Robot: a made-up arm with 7 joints.
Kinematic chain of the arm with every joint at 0, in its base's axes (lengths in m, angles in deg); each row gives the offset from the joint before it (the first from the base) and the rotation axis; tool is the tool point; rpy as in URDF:
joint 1: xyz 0 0 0.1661 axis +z
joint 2: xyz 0 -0.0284 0.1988 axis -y
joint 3: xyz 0 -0.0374 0.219 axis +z
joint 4: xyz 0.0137 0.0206 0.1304 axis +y
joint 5: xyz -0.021 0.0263 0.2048 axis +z
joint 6: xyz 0 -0.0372 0.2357 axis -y
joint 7: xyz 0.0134 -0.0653 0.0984 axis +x
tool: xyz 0 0 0 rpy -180 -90 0
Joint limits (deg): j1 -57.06..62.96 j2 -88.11..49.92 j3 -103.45..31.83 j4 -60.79..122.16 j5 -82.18..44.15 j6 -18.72..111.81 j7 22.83..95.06
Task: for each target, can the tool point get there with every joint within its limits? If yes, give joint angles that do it. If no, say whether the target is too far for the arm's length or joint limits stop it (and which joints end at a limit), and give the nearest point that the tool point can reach.
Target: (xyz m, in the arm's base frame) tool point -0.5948 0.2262 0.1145
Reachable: no: joint limits stop it (at a limit: joint 2, joint 4) | nearest point -0.6106 0.2322 0.2808 | short by 0.167 m
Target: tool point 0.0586 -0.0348 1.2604
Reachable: yes | joints 30.30 0.12 -1.21 15.17 -48.43 29.93 36.57
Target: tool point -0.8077 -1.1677 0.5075
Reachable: no: too far | nearest point -0.4662 -0.6740 0.5556 | short by 0.602 m
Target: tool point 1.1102 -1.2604 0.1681
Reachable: no: too far | nearest point 0.5991 -0.6801 0.2846 | short by 0.782 m
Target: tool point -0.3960 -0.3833 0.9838
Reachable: yes | joints -35.00 17.70 -77.85 72.01 -34.88 32.46 60.98
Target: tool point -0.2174 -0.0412 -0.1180
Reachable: no: joint limits stop it (at a limit: joint 1, joint 2, joint 4, joint 5) | nearest point -0.1459 -0.1155 -0.0469 | short by 0.125 m
